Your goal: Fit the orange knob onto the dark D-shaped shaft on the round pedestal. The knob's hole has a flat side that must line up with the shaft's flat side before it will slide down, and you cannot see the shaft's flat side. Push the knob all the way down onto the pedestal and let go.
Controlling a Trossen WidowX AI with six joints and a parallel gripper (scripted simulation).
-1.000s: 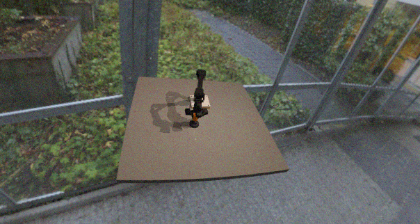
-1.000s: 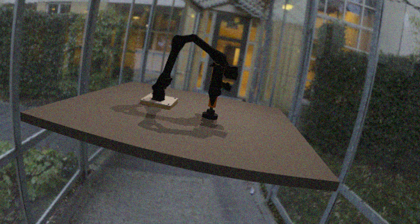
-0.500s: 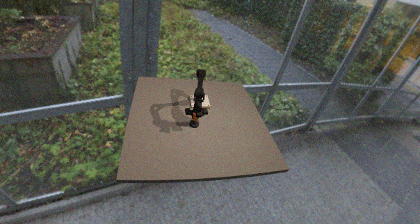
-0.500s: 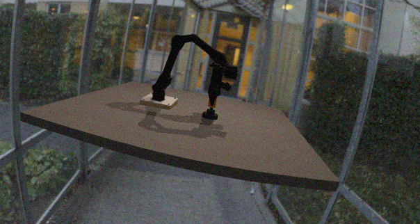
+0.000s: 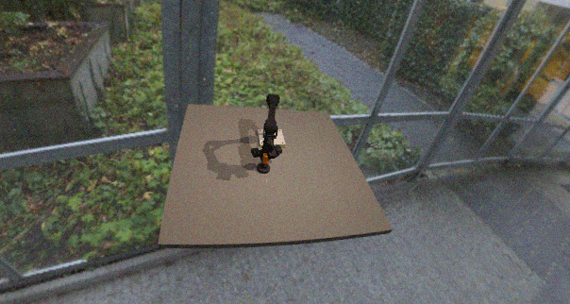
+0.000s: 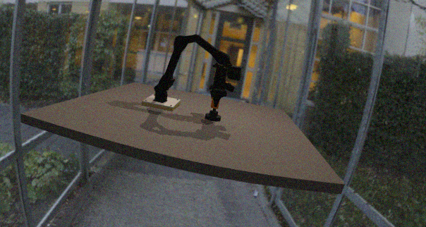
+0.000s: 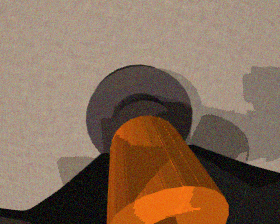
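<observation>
Now: the orange knob 20 mm above my gripper tip. From my gripper tip the other things lie so: dark round pedestal 40 mm below.
</observation>
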